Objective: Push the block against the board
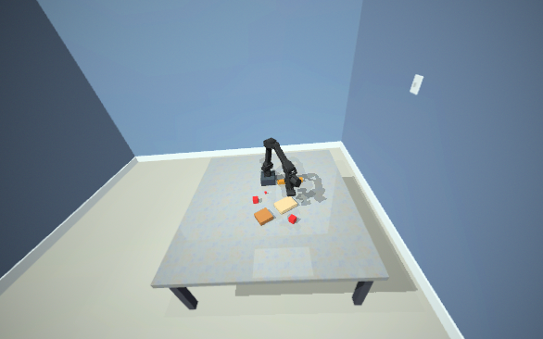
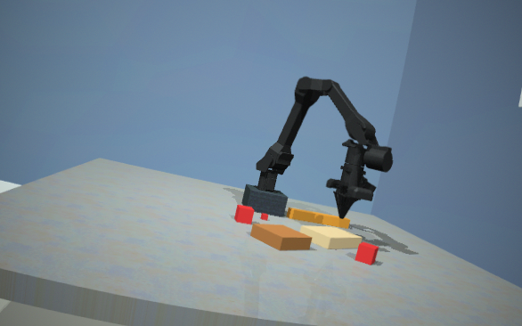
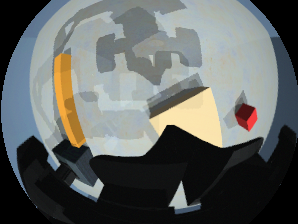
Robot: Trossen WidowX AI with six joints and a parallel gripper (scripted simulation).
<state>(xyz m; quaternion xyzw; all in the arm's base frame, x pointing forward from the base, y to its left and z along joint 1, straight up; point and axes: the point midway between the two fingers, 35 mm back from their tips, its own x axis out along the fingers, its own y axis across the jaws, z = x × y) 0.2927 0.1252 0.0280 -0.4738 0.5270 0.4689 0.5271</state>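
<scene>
Right now my gripper tip is 50 mm short of the cream flat block, 50 mm to the left of it and 50 mm above it. Also, from my gripper tip: tiny red piece: 130 mm behind, 180 mm to the right, 50 mm below; brown flat square block: 120 mm ahead, 230 mm to the right, 50 mm below; orange board: 210 mm behind, 60 mm to the left, 50 mm below.
</scene>
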